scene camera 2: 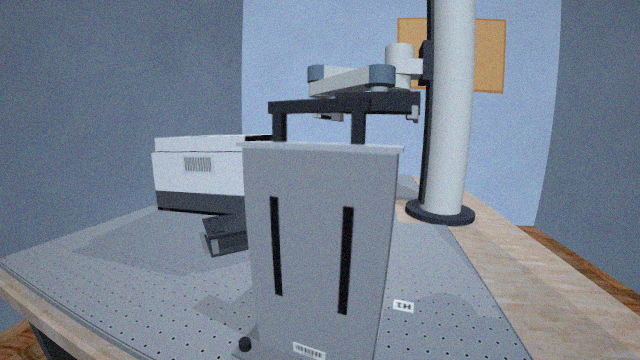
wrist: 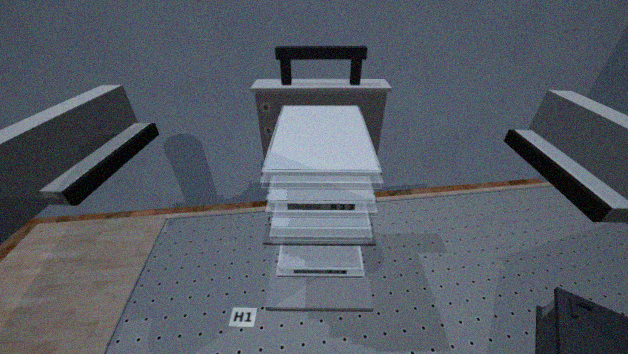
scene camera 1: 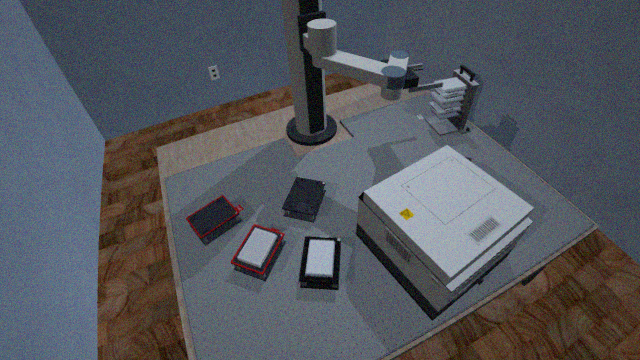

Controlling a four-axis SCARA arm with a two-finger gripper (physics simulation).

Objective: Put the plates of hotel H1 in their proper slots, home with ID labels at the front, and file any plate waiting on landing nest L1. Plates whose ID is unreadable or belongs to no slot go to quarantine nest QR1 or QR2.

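Frame: origin at the arm's base, x back, y left, z down, level; centimetres.
Seen in the pictures: gripper, between the fingertips: [wrist: 327, 110] [scene camera 1: 431, 74]; arm's base, origin of its link: [scene camera 2: 438, 213] [scene camera 1: 311, 129].
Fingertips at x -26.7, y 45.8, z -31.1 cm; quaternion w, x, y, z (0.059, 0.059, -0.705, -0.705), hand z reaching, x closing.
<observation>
Offsets run from my fingertips to a thing's top centre.
Hotel H1 [scene camera 1: 470, 102] [scene camera 2: 315, 225] [wrist: 320, 85] stands upright at the table's far end. It bears a stack of several pale plates; the top plate {dx -1.3, dy +10.9, dz +6.2 cm} [wrist: 322, 140] shows whole. Two dark label strips show on the stack's front in the wrist view, a middle one {dx -1.3, dy +10.9, dz +9.0 cm} [wrist: 321, 206] and a low one {dx -1.3, dy +10.9, dz +17.4 cm} [wrist: 320, 272]; their text is unreadable. My gripper [scene camera 1: 432, 76] [wrist: 327, 110] is open and empty, facing the hotel's front, one finger to each side of the stack and short of it. A white plate {dx -43.5, dy -73.1, dz +23.4 cm} [scene camera 1: 320, 257] lies on a black nest. Another white plate {dx -30.8, dy -90.2, dz +23.4 cm} [scene camera 1: 258, 247] lies on a red-rimmed nest.
A second red-rimmed nest {dx -10.1, dy -101.7, dz +24.2 cm} [scene camera 1: 214, 218] and a black nest {dx -16.2, dy -67.3, dz +23.8 cm} [scene camera 1: 304, 195] bear no plate. A big white instrument {dx -53.7, dy -36.1, dz +4.6 cm} [scene camera 1: 445, 200] [scene camera 2: 200, 167] stands right of them. Another dark nest {dx -28.8, dy -6.8, dz +24.2 cm} [scene camera 2: 226, 235] [wrist: 590, 322] stands between instrument and hotel. The arm's column [scene camera 1: 311, 90] [scene camera 2: 447, 115] rises at the table's back.
</observation>
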